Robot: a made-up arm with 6 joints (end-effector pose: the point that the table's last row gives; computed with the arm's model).
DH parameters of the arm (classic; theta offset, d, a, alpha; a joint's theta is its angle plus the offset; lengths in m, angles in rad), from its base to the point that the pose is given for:
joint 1: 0 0.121 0 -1.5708
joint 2: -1.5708 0 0.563 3.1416
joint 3: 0 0 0 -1.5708
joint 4: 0 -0.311 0 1.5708
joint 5: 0 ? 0 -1.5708
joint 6: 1.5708 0 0 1.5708
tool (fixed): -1.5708 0 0 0
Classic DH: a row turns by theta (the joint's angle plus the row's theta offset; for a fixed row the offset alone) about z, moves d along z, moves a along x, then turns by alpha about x.
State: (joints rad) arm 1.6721 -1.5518 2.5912 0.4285 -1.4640 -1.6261
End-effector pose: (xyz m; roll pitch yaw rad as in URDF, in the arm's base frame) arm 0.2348 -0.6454 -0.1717 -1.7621 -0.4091 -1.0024
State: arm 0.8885 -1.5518 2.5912 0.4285 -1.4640 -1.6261
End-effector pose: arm -0.2892 -0.6229 -0.1717 -1.7621 -0.4091 -1.7860
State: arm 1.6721 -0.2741 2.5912 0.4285 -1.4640 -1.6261
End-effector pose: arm 0.2152 -0.4531 0.6739 2.7781 -1.1179 0.4371
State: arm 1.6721 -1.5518 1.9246 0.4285 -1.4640 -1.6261
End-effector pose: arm 0.2515 -0.8101 -0.0431 -2.2690 -0.9600 -0.6653
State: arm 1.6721 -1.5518 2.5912 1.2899 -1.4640 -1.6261
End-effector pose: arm 0.1098 -0.5727 -0.2261 -2.0610 -0.0589 -0.1930
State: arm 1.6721 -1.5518 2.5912 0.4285 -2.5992 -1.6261
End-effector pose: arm 0.2348 -0.6454 -0.1717 -3.0205 -1.3444 0.4011
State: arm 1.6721 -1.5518 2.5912 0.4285 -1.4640 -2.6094
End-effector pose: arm 0.2348 -0.6454 -0.1717 -0.7788 -0.4091 -1.0024
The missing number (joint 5, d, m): 0.185
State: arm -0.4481 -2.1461 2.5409 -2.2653 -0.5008 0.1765
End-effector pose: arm -0.5096 0.3764 -0.4926 3.0069 1.0859 0.4651
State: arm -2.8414 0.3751 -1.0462 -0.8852 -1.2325 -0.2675
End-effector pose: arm -0.1407 0.0791 0.3160 -3.0013 0.4303 -0.6328
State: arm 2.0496 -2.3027 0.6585 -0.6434 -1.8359 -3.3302
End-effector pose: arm 0.4561 -0.5574 -0.0903 2.3307 -0.7932 3.0202
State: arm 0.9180 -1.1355 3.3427 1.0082 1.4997 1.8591
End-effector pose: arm -0.1831 -0.4019 0.0196 -1.6577 0.1938 1.9529
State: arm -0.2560 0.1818 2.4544 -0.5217 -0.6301 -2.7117
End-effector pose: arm -0.0683 -0.1479 0.9717 1.1339 -1.2432 1.7359
